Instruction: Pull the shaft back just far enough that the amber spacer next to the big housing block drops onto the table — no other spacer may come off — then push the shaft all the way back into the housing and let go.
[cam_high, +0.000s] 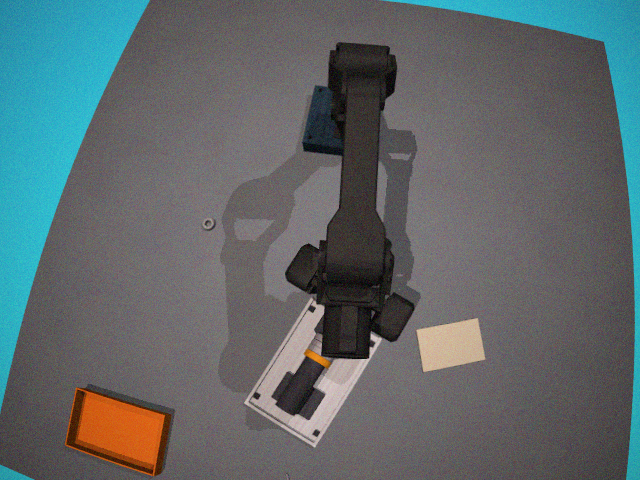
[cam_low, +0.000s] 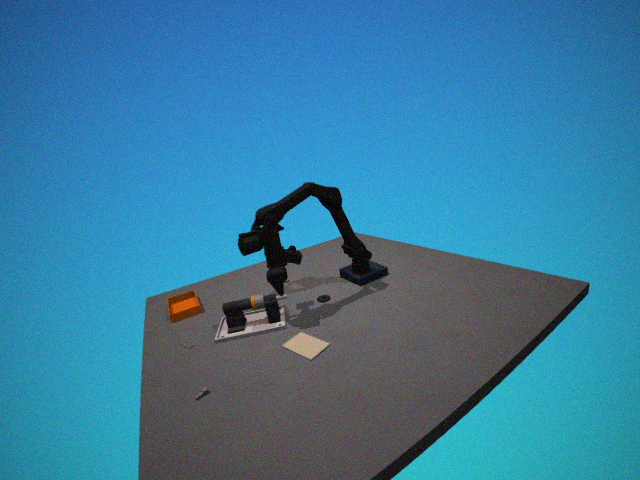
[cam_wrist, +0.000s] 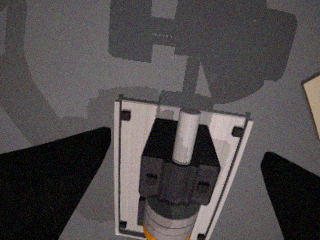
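The shaft lies 80 mm ahead of my gripper tip, 30 mm to the right of it and 30 mm below it. Also, from my gripper tip: pad 30 mm ahead, 200 mm to the left, 100 mm below; then grey spacer 80 mm ahead, 30 mm to the right, 30 mm below; then amber spacer 100 mm ahead, 30 mm to the right, 30 mm below.
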